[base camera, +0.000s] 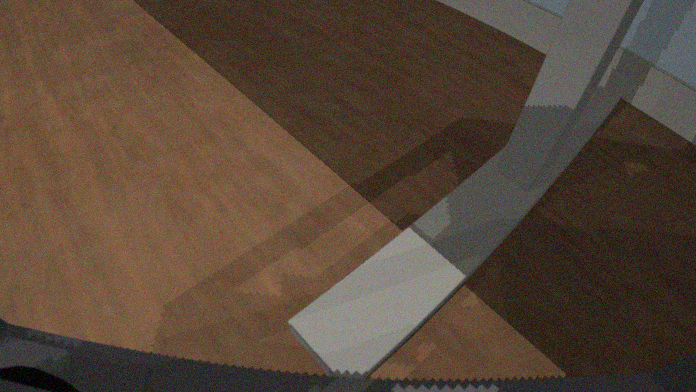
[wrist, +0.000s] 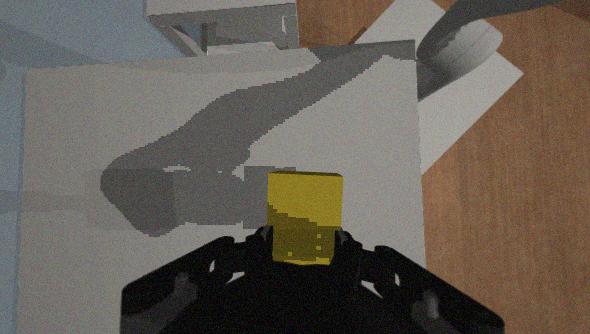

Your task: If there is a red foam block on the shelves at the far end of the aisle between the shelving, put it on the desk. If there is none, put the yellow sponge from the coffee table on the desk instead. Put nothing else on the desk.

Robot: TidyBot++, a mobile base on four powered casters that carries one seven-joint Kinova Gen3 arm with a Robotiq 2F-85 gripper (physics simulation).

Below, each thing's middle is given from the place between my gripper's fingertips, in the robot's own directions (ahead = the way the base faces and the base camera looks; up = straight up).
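Labels:
Yellow sponge (wrist: 305, 208): 1 cm below my hand, 1 cm behind it.

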